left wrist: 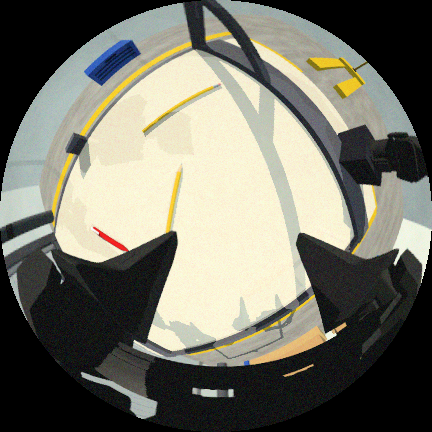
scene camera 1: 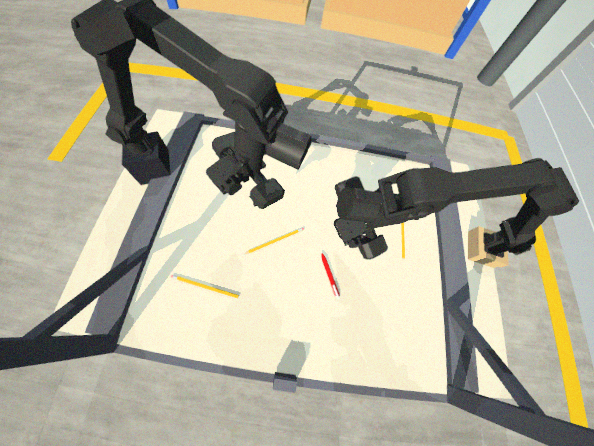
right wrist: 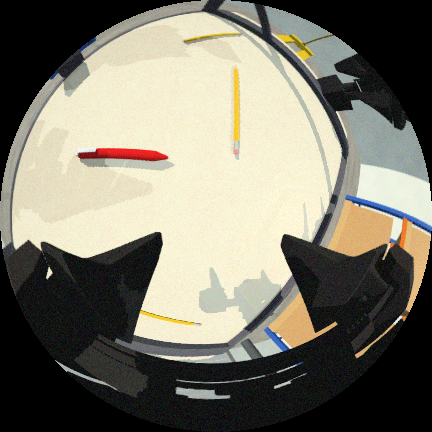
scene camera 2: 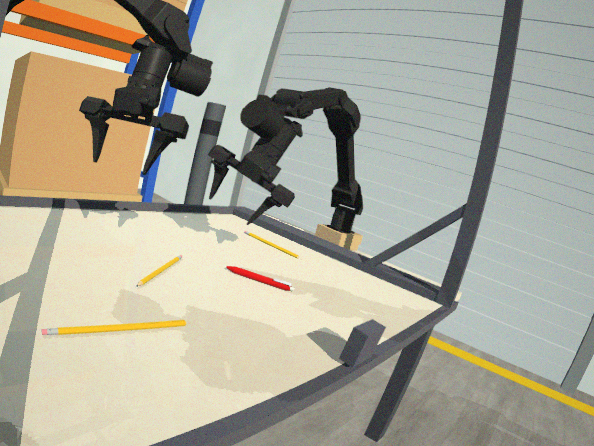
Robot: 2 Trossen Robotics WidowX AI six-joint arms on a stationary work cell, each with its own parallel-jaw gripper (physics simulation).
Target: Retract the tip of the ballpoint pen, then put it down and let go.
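Frame: origin at the left arm's base, x ahead, y left, z up, level; metres.
Seen in the pictures: left gripper, fingertip midpoint: [left wrist: 240, 238] [scene camera 1: 244, 191] [scene camera 2: 118, 168]; right gripper, fingertip midpoint: [right wrist: 224, 240] [scene camera 2: 228, 211]; left arm's base, link origin: [left wrist: 375, 154] [scene camera 1: 140, 147] [right wrist: 344, 91]; right arm's base, link origin: [scene camera 1: 493, 245] [scene camera 2: 340, 229].
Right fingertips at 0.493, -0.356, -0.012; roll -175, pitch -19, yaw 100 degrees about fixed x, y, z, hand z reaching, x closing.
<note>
Offsets run from my right fingertips to a thing's top centre, as dx, dy, dz.
The red ballpoint pen @[-0.058, -0.109, -0.079] [scene camera 1: 330, 275] [scene camera 2: 257, 278] [left wrist: 112, 239] [right wrist: 132, 154] lies flat on the pale table, with a white clip at one end and a tapered end opposite. Whether its writing point is out is too small to tell. In the left wrist view its tapered end is partly hidden by a finger. My left gripper [scene camera 1: 250, 187] [scene camera 2: 120, 167] [left wrist: 240, 238] is open and empty, high above the table, up and left of the pen in scene camera 1. My right gripper [scene camera 1: 361, 240] [scene camera 2: 230, 210] [right wrist: 224, 240] is open and empty, above the table and nearer the pen.
One yellow pencil @[-0.182, +0.025, -0.086] [scene camera 1: 275, 240] [scene camera 2: 159, 270] [left wrist: 174, 200] [right wrist: 236, 105] lies left of the pen in scene camera 1. Another pencil @[-0.390, -0.052, -0.088] [scene camera 1: 207, 286] [scene camera 2: 120, 327] [left wrist: 180, 105] lies farther left, and a third pencil @[+0.215, -0.037, -0.088] [scene camera 1: 403, 241] [scene camera 2: 271, 244] lies right. A dark block @[-0.244, -0.319, -0.037] [scene camera 1: 285, 382] [scene camera 2: 362, 342] sits on the table's edge rail.
</note>
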